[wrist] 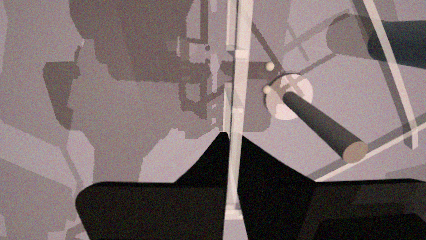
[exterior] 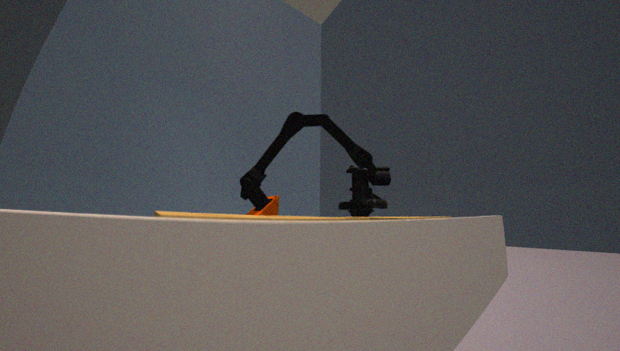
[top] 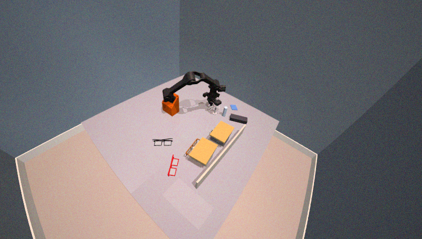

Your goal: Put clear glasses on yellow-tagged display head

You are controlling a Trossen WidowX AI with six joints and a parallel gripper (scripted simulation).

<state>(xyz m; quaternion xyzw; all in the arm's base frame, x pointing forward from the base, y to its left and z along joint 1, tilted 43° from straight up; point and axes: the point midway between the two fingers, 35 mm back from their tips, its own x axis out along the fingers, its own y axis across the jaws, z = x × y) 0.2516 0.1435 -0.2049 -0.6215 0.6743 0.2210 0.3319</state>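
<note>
Now: the small stand 6 cm ahead of my gripper tip and 3 cm below it. Round my gripper tip: blue card (16 cm ahead, 21 cm to the left, 6 cm below); grey display head (23 cm ahead, 24 cm to the right); black box (27 cm ahead, 7 cm to the left, 4 cm below).
</note>
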